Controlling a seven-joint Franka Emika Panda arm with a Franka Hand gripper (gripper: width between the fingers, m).
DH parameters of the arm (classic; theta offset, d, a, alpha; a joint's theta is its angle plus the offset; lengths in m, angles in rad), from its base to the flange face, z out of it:
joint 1: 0 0.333 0 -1.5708
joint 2: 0 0 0 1.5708
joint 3: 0 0.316 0.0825 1.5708
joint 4: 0 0 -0.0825 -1.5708
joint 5: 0 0.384 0 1.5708
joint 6: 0 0 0.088 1.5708
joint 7: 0 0.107 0 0
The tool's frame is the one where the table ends.
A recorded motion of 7 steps. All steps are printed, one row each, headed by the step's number.
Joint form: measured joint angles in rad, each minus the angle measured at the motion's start. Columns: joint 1, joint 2, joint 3, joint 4, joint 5, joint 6, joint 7.
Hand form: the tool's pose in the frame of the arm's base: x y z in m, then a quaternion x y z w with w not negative. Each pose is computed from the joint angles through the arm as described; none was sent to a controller.
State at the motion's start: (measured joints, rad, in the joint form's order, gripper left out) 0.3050 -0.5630 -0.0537 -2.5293 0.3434 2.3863 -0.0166
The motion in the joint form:
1: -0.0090 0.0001 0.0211 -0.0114 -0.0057 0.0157 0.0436
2: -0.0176 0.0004 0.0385 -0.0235 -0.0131 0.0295 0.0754
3: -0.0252 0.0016 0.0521 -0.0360 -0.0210 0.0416 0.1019
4: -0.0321 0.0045 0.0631 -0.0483 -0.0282 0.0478 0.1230
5: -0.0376 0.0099 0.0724 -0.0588 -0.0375 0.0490 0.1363
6: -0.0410 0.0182 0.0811 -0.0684 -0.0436 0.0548 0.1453
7: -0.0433 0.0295 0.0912 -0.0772 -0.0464 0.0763 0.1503
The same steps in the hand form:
1: 0.3963 0.1083 0.5070 -0.96744 -0.01729 -0.18292 0.17404
2: 0.3946 0.1115 0.5024 -0.96855 -0.00632 -0.18237 0.16913
3: 0.3931 0.1134 0.4970 -0.96970 0.00311 -0.18095 0.16410
4: 0.3916 0.1147 0.4903 -0.97135 0.01061 -0.17641 0.15890
5: 0.3904 0.1160 0.4829 -0.97354 0.01346 -0.16988 0.15227
6: 0.3899 0.1179 0.4753 -0.97528 0.01484 -0.16454 0.14674
7: 0.3905 0.1206 0.4688 -0.97570 0.01510 -0.16570 0.14259

